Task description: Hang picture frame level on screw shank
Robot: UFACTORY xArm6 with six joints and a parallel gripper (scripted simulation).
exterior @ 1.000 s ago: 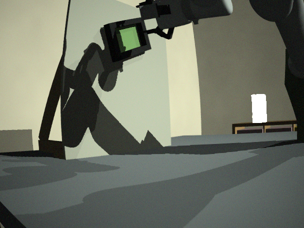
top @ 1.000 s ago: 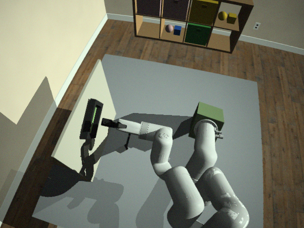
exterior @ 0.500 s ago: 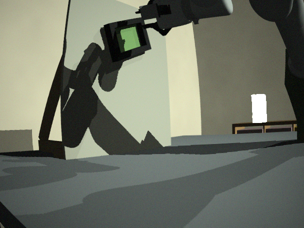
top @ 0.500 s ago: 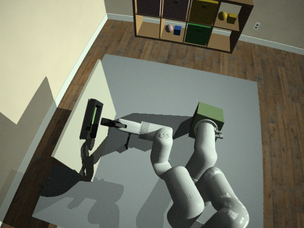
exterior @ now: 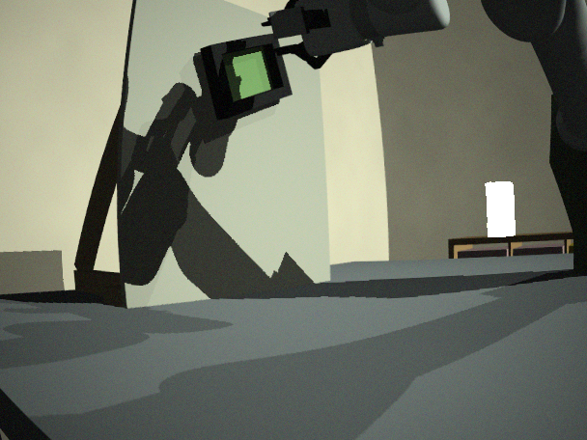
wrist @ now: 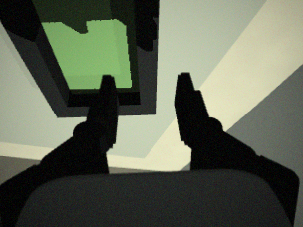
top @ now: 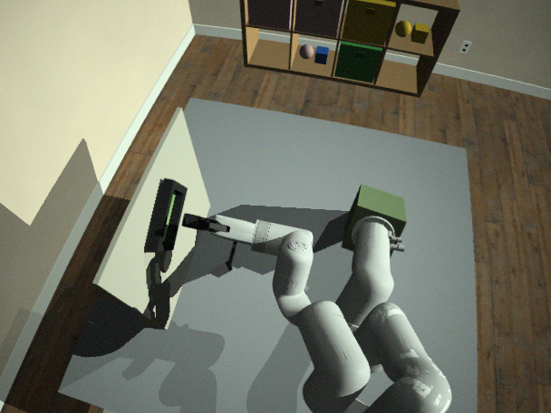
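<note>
Right now the picture frame is 9 cm ahead of my hand, 4 cm below it and 1 cm to the right of it. Also, from my hand: pale wall panel 15 cm below, 11 cm ahead, 1 cm to the right.
</note>
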